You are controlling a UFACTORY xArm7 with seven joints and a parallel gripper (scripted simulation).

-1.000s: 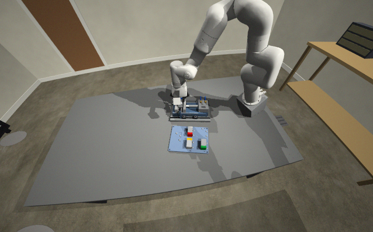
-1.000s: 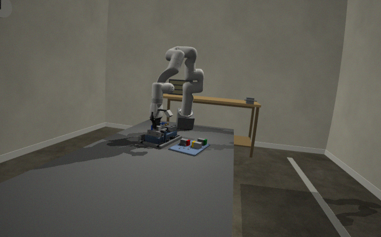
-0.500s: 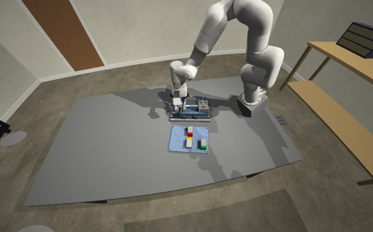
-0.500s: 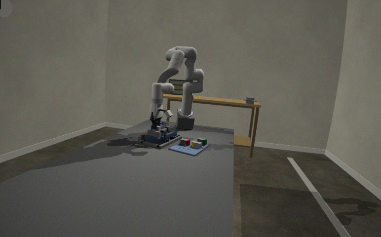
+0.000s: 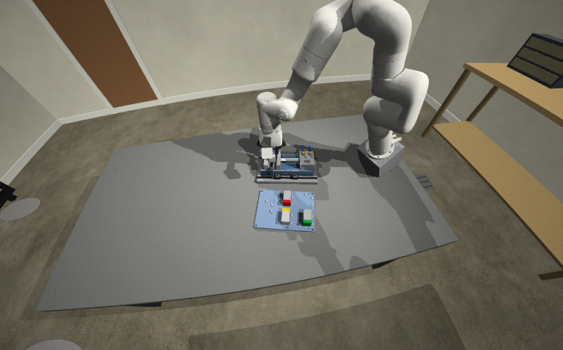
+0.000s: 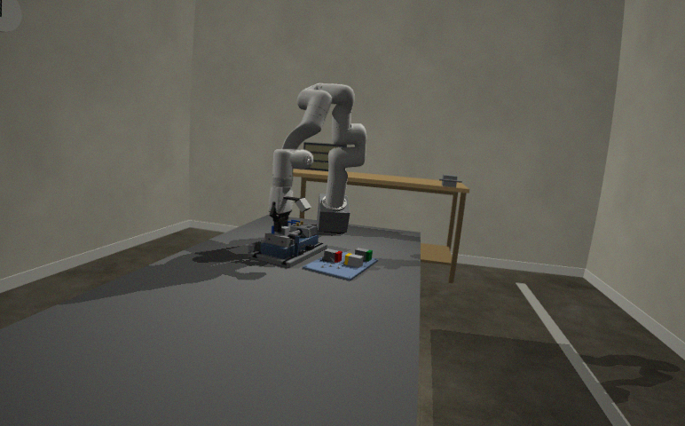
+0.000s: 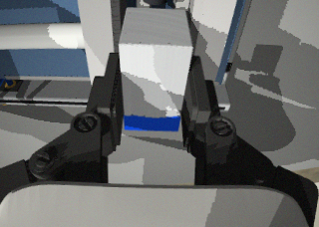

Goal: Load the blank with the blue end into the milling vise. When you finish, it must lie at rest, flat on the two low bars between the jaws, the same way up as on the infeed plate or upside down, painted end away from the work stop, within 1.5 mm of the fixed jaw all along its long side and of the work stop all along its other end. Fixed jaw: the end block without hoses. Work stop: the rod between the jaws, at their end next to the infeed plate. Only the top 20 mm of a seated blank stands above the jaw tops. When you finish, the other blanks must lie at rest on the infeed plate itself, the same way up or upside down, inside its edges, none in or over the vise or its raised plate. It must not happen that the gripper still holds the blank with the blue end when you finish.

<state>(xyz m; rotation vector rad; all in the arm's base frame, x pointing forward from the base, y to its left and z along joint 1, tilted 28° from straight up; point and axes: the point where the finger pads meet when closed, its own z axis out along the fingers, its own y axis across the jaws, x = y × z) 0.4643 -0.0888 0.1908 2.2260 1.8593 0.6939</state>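
Now: hand 20 mm above the blue-ended blank. Also, from my hand: milling vise: 70 mm behind, 20 mm to the left, 90 mm below; then red-ended blank: 50 mm behind, 200 mm to the left, 100 mm below; then work stop rod: 10 mm ahead, 50 mm to the left, 40 mm below.
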